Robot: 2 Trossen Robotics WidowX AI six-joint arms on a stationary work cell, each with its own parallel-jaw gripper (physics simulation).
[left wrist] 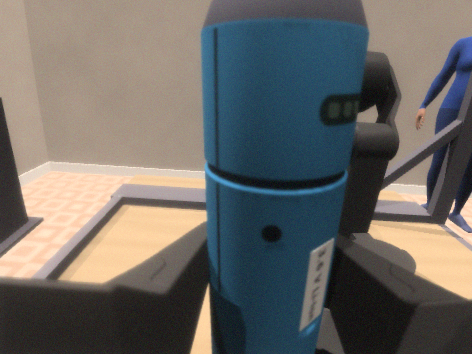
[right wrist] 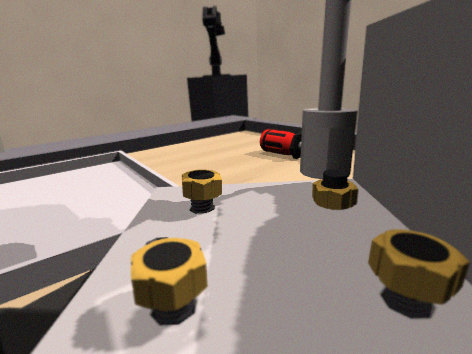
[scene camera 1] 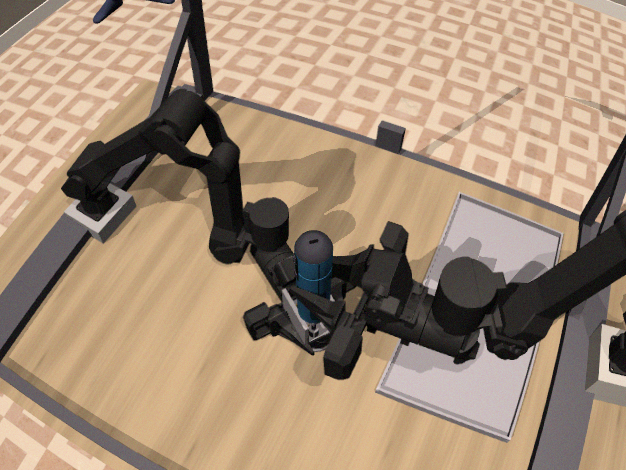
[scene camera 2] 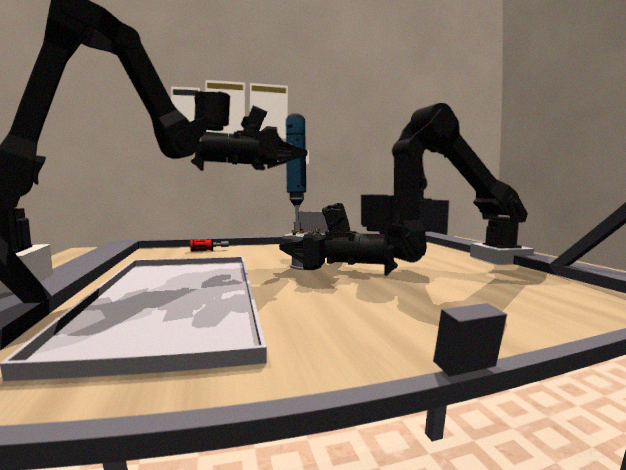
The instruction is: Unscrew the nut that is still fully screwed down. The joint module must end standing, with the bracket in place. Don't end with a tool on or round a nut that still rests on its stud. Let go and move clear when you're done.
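Places are measured from the left arm's base along level axes (x ahead, y left, z up), in centimetres.
Pixels of known places: left gripper, fingertip midpoint: [left wrist: 264, 234] [scene camera 1: 298, 274] [scene camera 2: 304, 154]; right gripper, fingertip midpoint: [right wrist: 251, 234] [scene camera 2: 285, 245]; right arm's base, link origin: [scene camera 1: 97, 203] [scene camera 2: 501, 245].
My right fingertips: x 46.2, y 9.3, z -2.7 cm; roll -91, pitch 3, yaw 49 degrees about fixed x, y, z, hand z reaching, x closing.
Observation:
For each thing: its top centre in the pictures, then the offset to it from my right fingertips.
- upright blue power screwdriver, top centre: [scene camera 1: 314, 236] [scene camera 2: 296, 113] dx +2.6, dy +1.2, dz +26.9 cm
- low nut, top centre: [right wrist: 334, 183] dx +3.4, dy -0.2, dz +3.0 cm
- standing joint module, top centre: [scene camera 2: 306, 230] dx +3.4, dy -2.7, dz +3.3 cm
- red screwdriver, top centre: [right wrist: 295, 133] [scene camera 2: 209, 239] dx -13.9, dy +21.7, dz -1.2 cm
My left gripper [scene camera 1: 314, 283] [scene camera 2: 297, 153] [left wrist: 264, 234] is shut on the upright blue power screwdriver [scene camera 1: 313, 273] [scene camera 2: 295, 174] [left wrist: 275, 135]. Its grey socket [right wrist: 327, 142] is close above the low nut [right wrist: 335, 194], whose stud tip overlaps the socket's lower edge; exact alignment is unclear. Three other brass nuts [right wrist: 201, 185] [right wrist: 169, 274] [right wrist: 419, 265] sit higher on their studs. The bracket [scene camera 1: 295, 311] [scene camera 2: 313, 221] [right wrist: 295, 300] lies on the standing joint module [scene camera 2: 298, 264]. My right gripper [scene camera 2: 289, 246] is shut on the module below the bracket; its fingertips are mostly hidden.
A white tray [scene camera 1: 534, 233] [scene camera 2: 255, 313] lies on the table beside the module, under the left arm in scene camera 1. A red screwdriver [scene camera 2: 201, 245] [right wrist: 277, 142] lies behind the tray in scene camera 2. The bracket's upright wall [right wrist: 415, 100] stands close beside the socket.

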